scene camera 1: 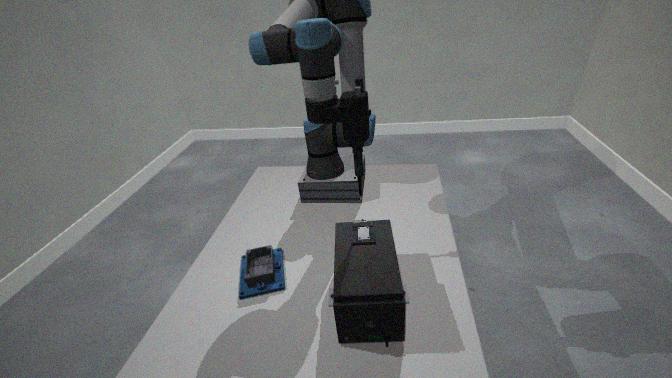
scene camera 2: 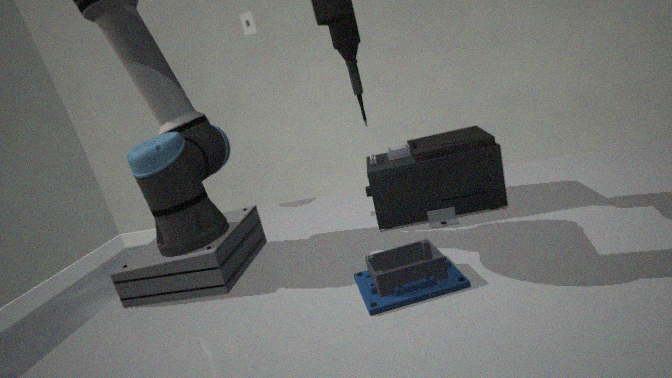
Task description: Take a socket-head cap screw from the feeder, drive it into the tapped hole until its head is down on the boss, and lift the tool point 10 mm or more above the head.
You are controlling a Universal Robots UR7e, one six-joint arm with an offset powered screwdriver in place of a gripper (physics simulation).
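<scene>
My screwdriver tool (scene camera 1: 361, 193) (scene camera 2: 366, 124) points down, its thin bit in the air above the near-robot end of the feeder in scene camera 2. The bit tip is apart from the feeder. The tip is too small and dark to tell whether a screw is on it. The black screw feeder (scene camera 1: 369, 272) (scene camera 2: 437, 182) stands upright, with a small light plate (scene camera 1: 363, 233) (scene camera 2: 399, 153) on its top. A grey open-topped box (scene camera 1: 260, 275) (scene camera 2: 410, 272) sits on a blue base plate (scene camera 1: 250, 291) (scene camera 2: 452, 285). The tapped hole and its boss cannot be made out.
The robot's base stands on a grey block (scene camera 1: 330, 192) (scene camera 2: 172, 280) behind the feeder and box in scene camera 1. The blue plate lies beside the feeder, with a gap between them. A small bracket (scene camera 2: 442, 217) sticks out at the feeder's foot.
</scene>
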